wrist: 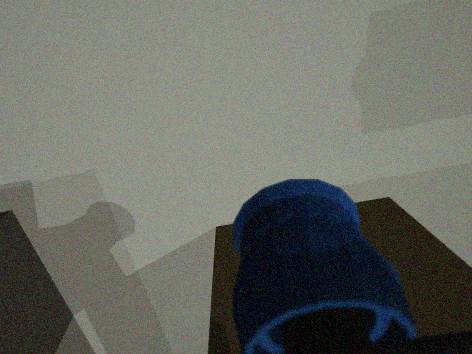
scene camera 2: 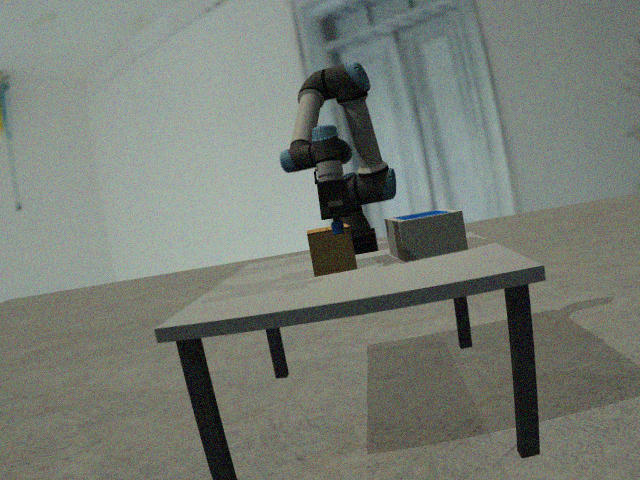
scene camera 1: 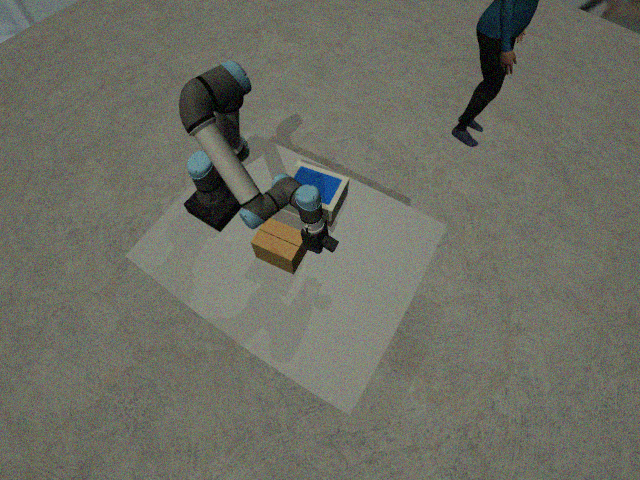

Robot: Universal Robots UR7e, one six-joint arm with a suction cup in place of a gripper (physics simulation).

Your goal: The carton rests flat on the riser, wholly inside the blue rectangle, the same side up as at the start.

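Where they show: end effector, tool point: [wrist: 295, 233] [scene camera 2: 338, 233]; arm's base, origin of the base link: [scene camera 2: 351, 234] [scene camera 1: 213, 193].
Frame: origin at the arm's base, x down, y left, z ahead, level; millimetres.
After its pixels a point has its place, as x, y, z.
The brown carton [scene camera 1: 275, 254] {-53, -161, 432} [scene camera 2: 331, 255] {12, -101, 502} [wrist: 400, 245] {12, -140, 502} rests on the table, apart from the riser. The grey riser [scene camera 1: 339, 203] {1, 200, 538} [scene camera 2: 431, 238] {12, 201, 538} stands behind it, with the blue rectangle [scene camera 1: 326, 183] {-54, 234, 457} [scene camera 2: 421, 214] {-54, 210, 390} on its top. My blue suction cup [scene camera 1: 314, 250] {-53, -71, 567} [scene camera 2: 337, 227] [wrist: 299, 200] is low at the carton's end face, its tip slightly below the top edge in the second scene view. In the wrist view it covers part of that dark face. It appears to hold nothing; whether its lip touches the face is hidden.
The arm's base [scene camera 1: 212, 206] {-5, -65, 43} stands on the table [scene camera 1: 361, 310] {66, -179, 809} [scene camera 2: 413, 284] {66, 65, 923} beside the carton and riser. A person [scene camera 1: 491, 67] stands on the floor beyond the table. A dark surface [wrist: 25, 290] {41, 108, 489} shows at the lower left of the wrist view.
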